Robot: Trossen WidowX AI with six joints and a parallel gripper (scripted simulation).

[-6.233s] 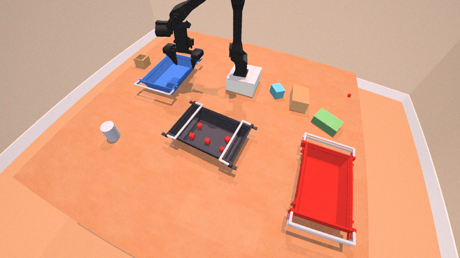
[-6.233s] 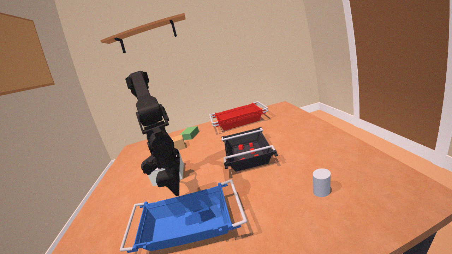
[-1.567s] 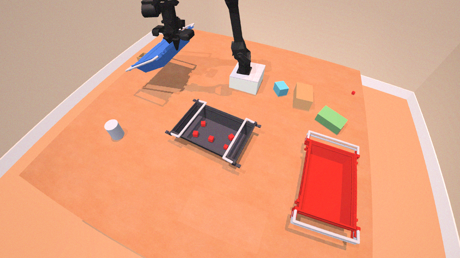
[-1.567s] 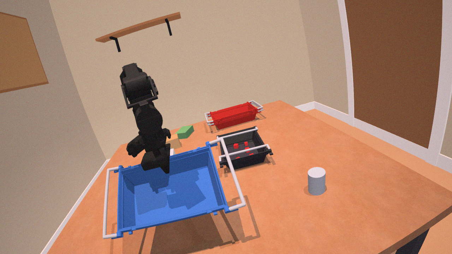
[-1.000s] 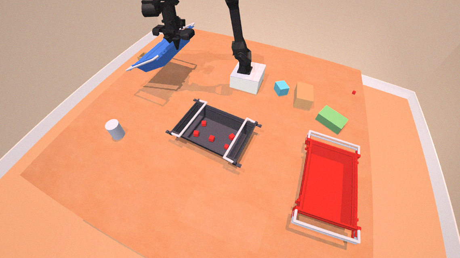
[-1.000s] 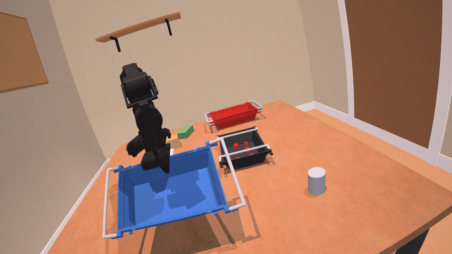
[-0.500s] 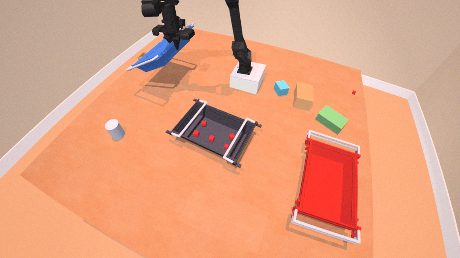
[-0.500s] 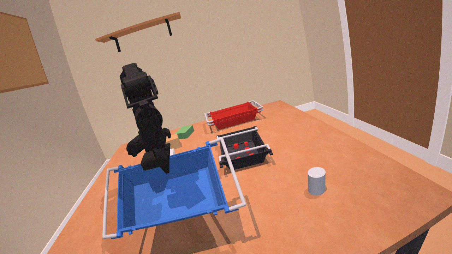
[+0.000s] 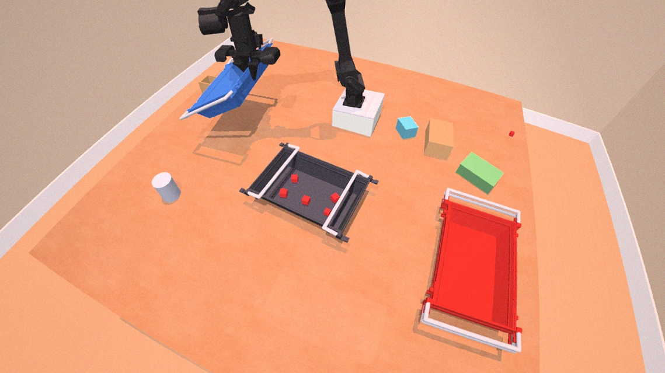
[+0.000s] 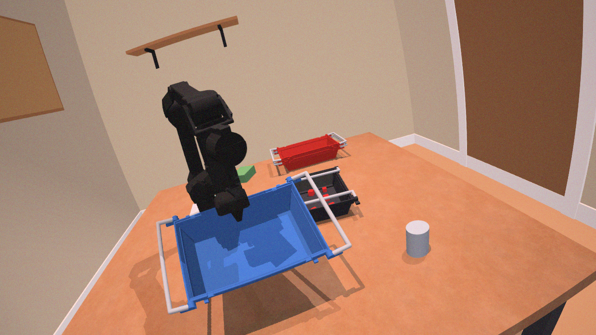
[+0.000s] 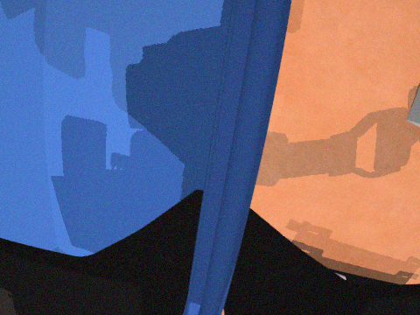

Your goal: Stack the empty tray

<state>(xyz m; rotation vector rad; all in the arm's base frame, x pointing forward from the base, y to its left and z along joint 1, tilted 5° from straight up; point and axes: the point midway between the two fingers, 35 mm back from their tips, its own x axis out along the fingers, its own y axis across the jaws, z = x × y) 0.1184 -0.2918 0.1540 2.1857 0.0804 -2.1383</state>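
My gripper tip is 80 mm to the left of the blue tray, 10 mm short of it and 10 mm above it. Round my gripper tip: brown box 280 mm to the right, 160 mm below, 120 mm behind; cyan cube 500 mm to the left, 150 mm below, 120 mm behind; grey cylinder 370 mm ahead, 140 mm below, 110 mm to the right.
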